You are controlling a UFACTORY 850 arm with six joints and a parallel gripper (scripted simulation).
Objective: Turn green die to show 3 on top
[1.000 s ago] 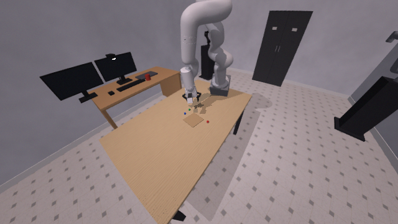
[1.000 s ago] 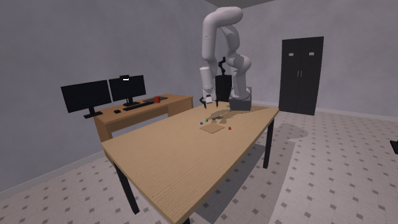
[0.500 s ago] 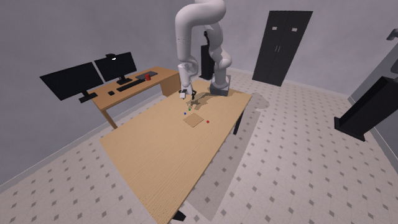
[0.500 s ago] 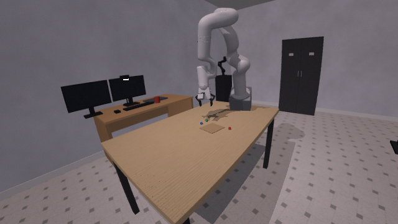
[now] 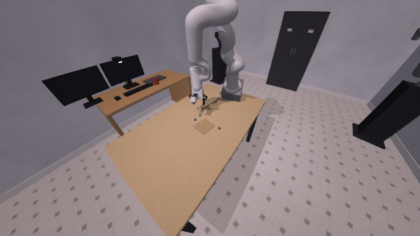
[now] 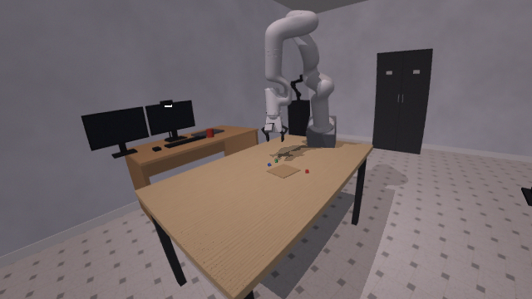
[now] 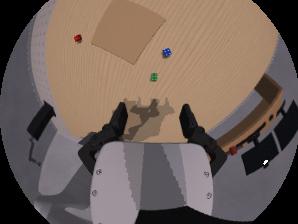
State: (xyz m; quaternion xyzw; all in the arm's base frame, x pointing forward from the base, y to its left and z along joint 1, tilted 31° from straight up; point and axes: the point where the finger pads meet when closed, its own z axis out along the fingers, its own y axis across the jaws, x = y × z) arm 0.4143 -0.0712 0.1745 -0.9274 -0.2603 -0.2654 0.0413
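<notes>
My hand is 140 mm above the green die. Also, from my hand: red die (250 mm to the left, 140 mm below); tan mat (70 mm ahead, 130 mm to the left, 150 mm below); blue die (70 mm ahead, 10 mm to the left, 140 mm below).
</notes>
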